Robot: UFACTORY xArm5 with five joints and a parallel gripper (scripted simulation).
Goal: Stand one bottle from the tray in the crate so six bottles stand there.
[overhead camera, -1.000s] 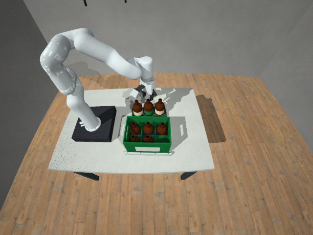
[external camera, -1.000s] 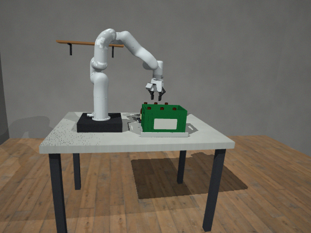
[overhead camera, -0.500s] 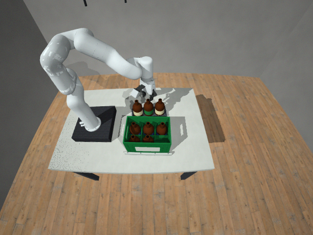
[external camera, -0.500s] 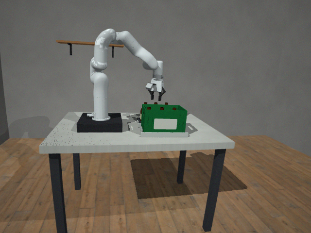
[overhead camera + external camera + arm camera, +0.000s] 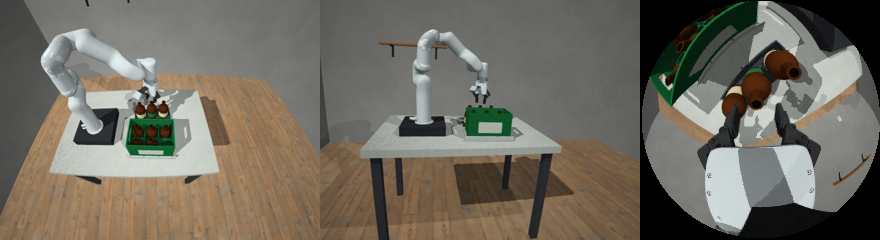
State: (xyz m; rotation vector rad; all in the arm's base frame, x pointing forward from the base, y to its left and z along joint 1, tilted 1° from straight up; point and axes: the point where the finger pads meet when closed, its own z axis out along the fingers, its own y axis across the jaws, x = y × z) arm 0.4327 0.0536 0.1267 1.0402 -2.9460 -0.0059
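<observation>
Right now my hand is 11 cm above the brown bottle. The rest, counted from my hand: green crate 24 cm to the right, 11 cm below, 5 cm behind; then dark tray 18 cm below.
</observation>
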